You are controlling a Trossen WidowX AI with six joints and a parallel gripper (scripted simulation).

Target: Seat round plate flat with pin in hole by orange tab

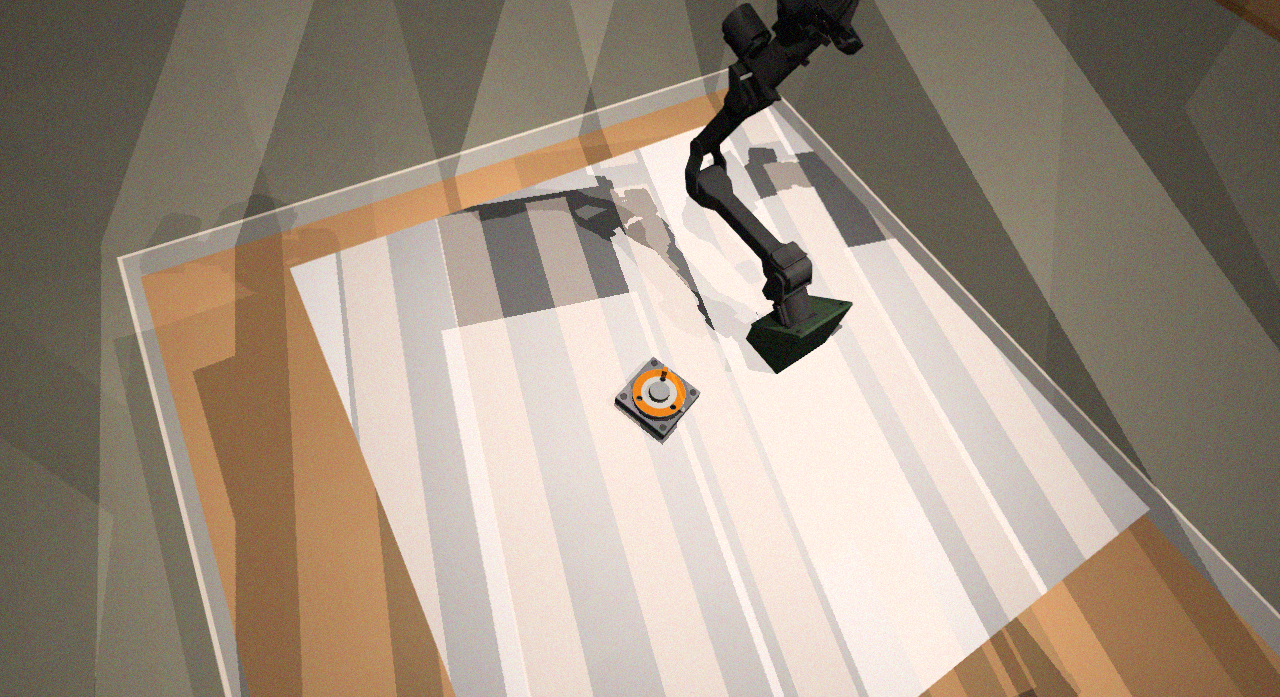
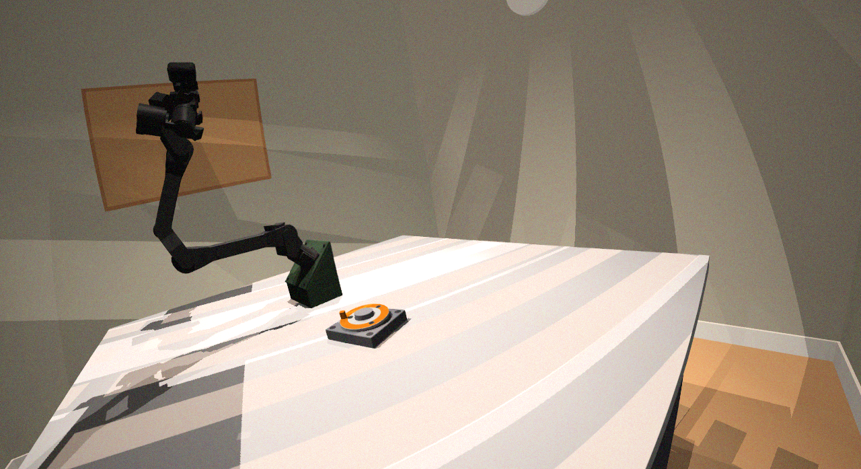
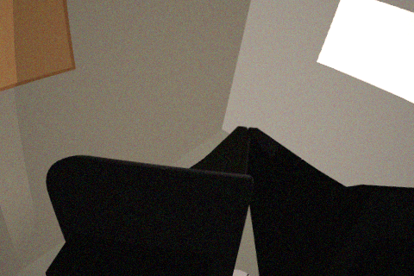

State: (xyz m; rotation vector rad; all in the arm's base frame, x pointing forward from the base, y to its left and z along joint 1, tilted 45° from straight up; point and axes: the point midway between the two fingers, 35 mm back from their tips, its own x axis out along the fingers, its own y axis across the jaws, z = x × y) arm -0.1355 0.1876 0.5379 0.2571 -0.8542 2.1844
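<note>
My gripper tip is 66 cm above the base, 35 cm short of it and 25 cm to the right of it.
</note>
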